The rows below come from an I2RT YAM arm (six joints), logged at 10 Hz.
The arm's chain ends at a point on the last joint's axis. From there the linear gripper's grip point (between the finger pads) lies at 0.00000 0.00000 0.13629 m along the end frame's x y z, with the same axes.
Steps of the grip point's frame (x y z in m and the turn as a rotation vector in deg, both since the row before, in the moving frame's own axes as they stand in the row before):
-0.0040 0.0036 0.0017 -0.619 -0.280 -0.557
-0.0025 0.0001 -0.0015 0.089 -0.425 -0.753
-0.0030 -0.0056 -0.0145 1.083 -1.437 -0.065
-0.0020 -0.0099 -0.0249 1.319 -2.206 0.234
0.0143 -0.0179 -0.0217 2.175 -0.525 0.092
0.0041 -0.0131 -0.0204 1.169 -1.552 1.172
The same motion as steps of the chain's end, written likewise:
-0.0033 0.0021 0.0017 -0.619 -0.280 -0.557
-0.0015 0.0003 -0.0015 0.089 -0.425 -0.753
0.0004 -0.0030 -0.0144 1.083 -1.437 -0.065
0.0032 -0.0068 -0.0248 1.319 -2.206 0.234
0.0155 -0.0127 -0.0216 2.175 -0.525 0.092
0.0078 -0.0103 -0.0203 1.169 -1.552 1.172

